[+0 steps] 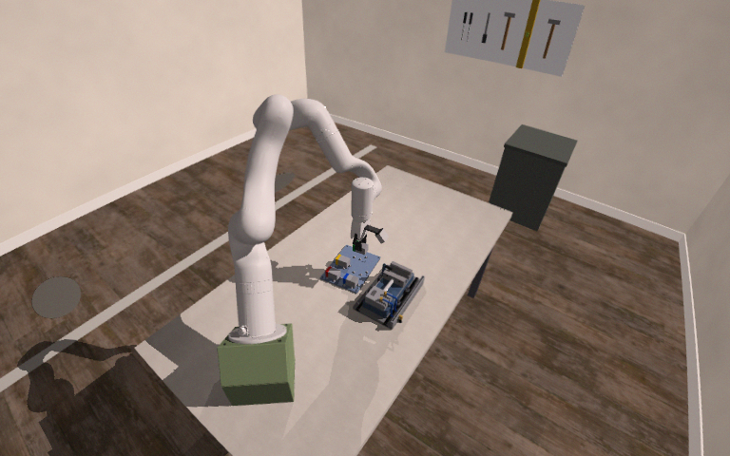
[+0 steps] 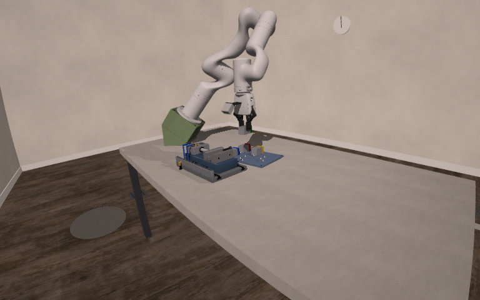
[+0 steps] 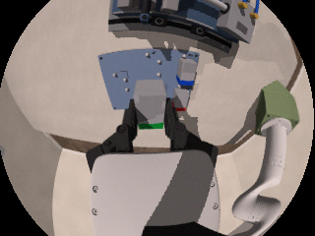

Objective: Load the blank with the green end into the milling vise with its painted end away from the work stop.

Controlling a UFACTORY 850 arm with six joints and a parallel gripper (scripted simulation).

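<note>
Now: hand 2 cm above the green-ended blank. From my hand the other things lie so: blue infeed plate: 5 cm to the left, 17 cm below; yellow-ended blank: 1 cm behind, 9 cm to the left, 15 cm below; blue-ended blank: 9 cm behind, 1 cm to the right, 15 cm below.
</note>
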